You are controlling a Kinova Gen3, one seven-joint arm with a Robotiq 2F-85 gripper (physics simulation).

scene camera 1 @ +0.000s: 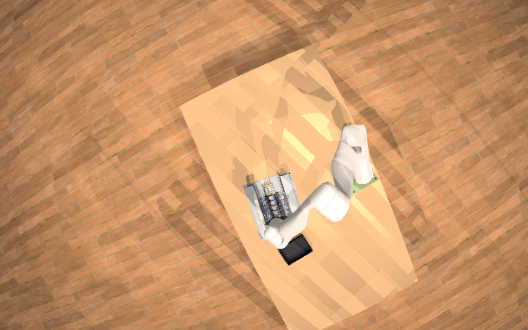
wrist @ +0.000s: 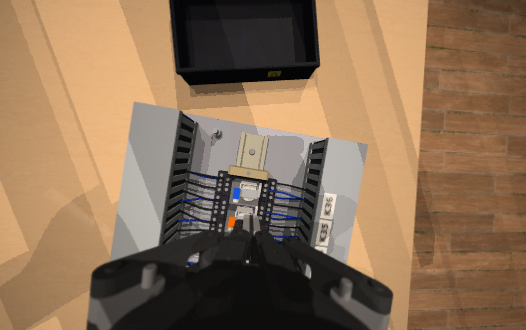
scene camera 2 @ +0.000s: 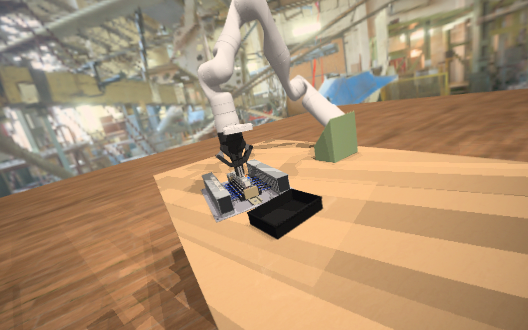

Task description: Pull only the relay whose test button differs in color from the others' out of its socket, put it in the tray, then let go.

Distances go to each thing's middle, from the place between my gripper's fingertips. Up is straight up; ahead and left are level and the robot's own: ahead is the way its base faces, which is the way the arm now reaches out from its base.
I see the grey panel (scene camera 1: 275,180) 20 mm behind my hand, 50 mm to the right of it and 70 mm below it.
